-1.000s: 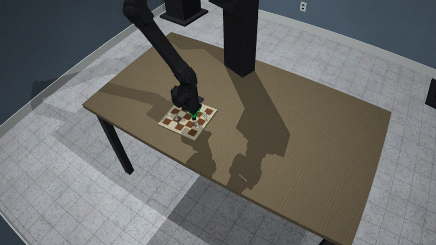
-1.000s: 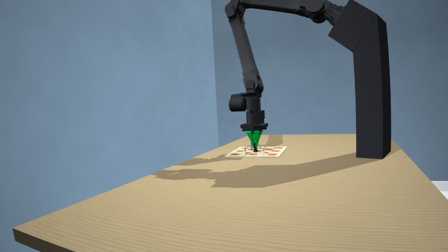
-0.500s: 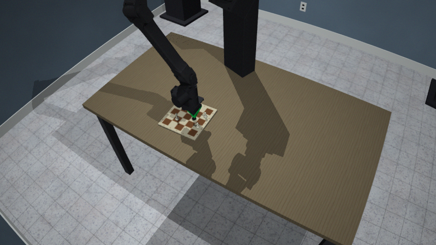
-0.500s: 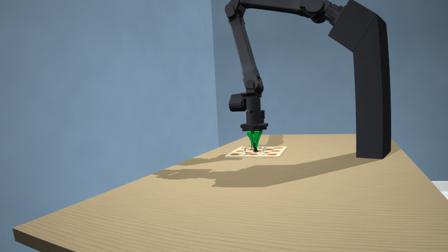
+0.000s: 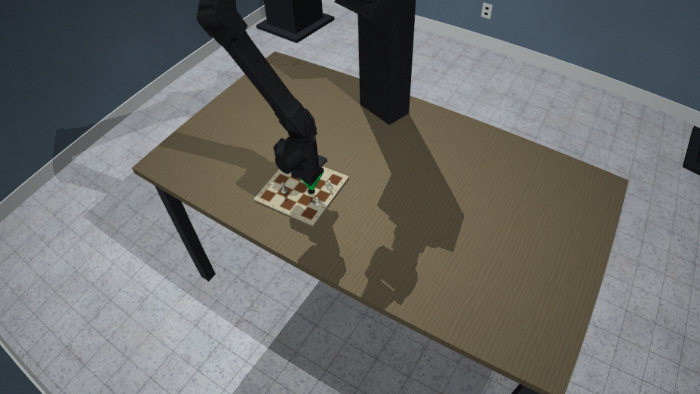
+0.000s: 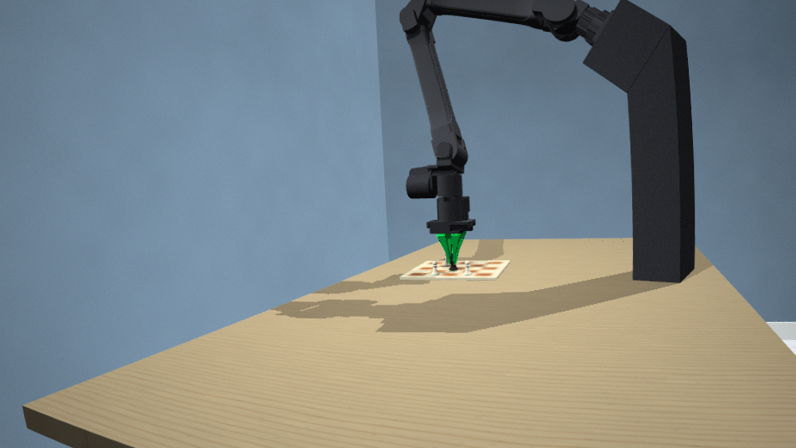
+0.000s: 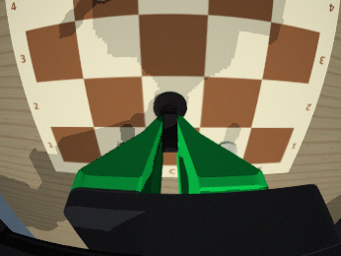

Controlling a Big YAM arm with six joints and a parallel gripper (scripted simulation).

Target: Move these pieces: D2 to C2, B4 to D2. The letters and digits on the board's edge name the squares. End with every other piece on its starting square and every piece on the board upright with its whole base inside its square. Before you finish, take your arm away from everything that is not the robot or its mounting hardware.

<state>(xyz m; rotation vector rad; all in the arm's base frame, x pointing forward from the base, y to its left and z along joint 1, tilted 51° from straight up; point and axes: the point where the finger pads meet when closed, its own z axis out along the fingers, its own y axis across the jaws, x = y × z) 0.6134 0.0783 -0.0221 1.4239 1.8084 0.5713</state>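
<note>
My gripper is now 1 cm to the left of the black piece and 1 cm above it. From my hand the other things lie so: chessboard 4 cm to the right, 3 cm below, 1 cm ahead; white pawn 8 cm to the right, 5 cm ahead, 1 cm below.
</note>
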